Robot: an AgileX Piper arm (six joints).
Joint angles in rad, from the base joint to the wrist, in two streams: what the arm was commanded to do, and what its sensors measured. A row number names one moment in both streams.
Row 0, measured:
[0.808, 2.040, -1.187, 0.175, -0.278, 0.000]
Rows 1 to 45, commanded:
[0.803, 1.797, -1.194, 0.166, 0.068, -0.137]
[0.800, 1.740, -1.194, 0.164, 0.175, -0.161]
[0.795, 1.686, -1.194, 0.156, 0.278, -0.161]
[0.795, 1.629, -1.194, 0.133, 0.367, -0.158]
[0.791, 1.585, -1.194, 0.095, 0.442, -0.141]
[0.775, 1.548, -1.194, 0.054, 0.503, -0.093]
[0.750, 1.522, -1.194, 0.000, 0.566, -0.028]
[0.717, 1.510, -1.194, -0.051, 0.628, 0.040]
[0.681, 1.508, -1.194, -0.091, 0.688, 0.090]
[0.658, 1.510, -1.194, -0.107, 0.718, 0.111]
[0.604, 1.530, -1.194, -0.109, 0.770, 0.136]
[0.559, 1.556, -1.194, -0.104, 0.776, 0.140]
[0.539, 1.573, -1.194, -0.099, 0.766, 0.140]
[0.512, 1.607, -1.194, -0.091, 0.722, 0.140]
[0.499, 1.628, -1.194, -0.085, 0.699, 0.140]
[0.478, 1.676, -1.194, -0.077, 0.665, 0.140]
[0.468, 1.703, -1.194, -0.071, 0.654, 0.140]
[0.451, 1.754, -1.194, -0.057, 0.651, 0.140]
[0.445, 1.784, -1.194, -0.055, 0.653, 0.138]
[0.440, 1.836, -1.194, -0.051, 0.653, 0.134]
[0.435, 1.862, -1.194, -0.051, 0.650, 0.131]
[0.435, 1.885, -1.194, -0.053, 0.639, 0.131]
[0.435, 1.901, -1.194, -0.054, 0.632, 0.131]
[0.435, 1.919, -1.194, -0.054, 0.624, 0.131]
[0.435, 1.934, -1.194, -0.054, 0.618, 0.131]
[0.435, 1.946, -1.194, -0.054, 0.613, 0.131]
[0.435, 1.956, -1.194, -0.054, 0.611, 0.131]
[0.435, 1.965, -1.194, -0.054, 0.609, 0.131]
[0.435, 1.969, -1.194, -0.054, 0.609, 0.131]
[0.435, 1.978, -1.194, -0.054, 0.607, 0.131]
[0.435, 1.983, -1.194, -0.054, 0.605, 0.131]
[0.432, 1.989, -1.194, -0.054, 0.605, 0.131]
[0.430, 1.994, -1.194, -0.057, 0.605, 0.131]
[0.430, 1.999, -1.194, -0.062, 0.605, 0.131]
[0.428, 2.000, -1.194, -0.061, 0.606, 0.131]
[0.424, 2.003, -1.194, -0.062, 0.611, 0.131]
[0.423, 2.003, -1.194, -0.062, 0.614, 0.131]
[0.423, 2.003, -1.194, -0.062, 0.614, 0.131]
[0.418, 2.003, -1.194, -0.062, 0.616, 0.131]
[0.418, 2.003, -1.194, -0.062, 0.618, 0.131]
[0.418, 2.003, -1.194, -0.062, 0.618, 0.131]
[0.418, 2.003, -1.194, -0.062, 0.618, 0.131]
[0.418, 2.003, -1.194, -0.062, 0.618, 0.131]
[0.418, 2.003, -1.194, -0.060, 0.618, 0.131]
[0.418, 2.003, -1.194, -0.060, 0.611, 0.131]
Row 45, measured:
[0.423, 2.006, -1.195, -0.054, 0.616, 0.135]
